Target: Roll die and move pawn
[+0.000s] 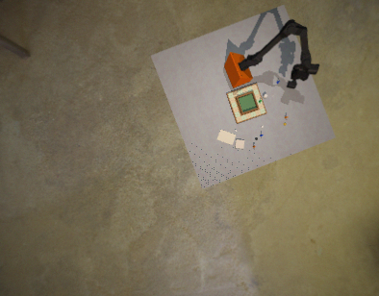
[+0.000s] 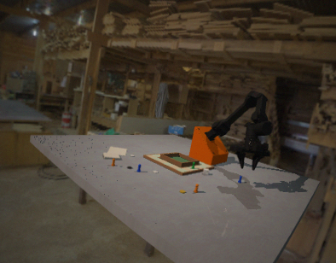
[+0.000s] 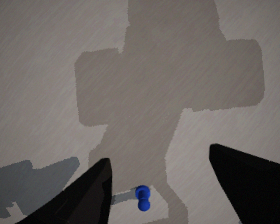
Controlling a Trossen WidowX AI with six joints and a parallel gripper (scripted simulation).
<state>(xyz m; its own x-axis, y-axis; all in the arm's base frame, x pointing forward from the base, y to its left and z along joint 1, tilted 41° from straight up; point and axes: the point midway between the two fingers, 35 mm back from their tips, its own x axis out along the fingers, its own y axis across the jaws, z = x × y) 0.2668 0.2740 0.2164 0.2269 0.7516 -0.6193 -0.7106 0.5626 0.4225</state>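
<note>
Right now my gripper tip is 20 cm to the left of the white die, 8 cm above it and 1 cm short of it. Also, from my gripper tip: green pawn 26 cm to the right, 6 cm below, 3 cm ahead.
</note>
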